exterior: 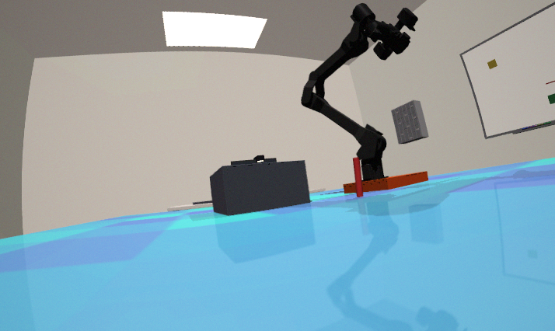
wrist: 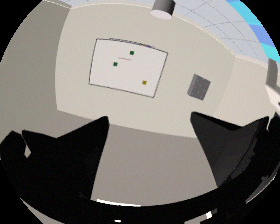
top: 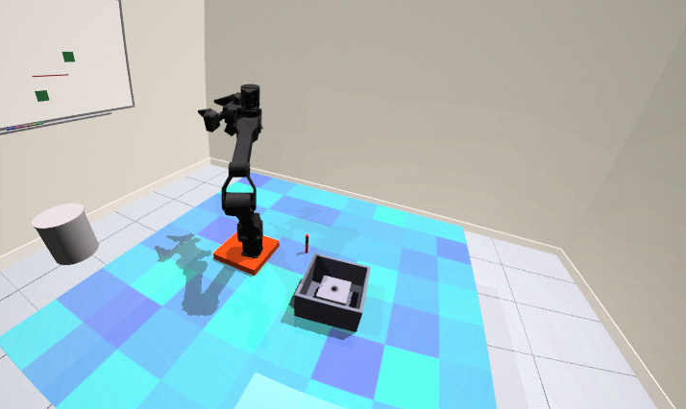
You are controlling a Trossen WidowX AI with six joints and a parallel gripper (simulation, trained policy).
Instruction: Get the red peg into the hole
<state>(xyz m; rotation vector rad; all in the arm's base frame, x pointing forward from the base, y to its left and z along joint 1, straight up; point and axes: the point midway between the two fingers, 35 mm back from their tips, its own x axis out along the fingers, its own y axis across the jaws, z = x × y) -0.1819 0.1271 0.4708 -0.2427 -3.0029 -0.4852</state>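
Now: the red peg 400 mm ahead of my gripper tip, 50 mm to the right of it and 460 mm below it. The rest, counted from my gripper tip: dark grey box 530 mm ahead, 260 mm to the right, 470 mm below.
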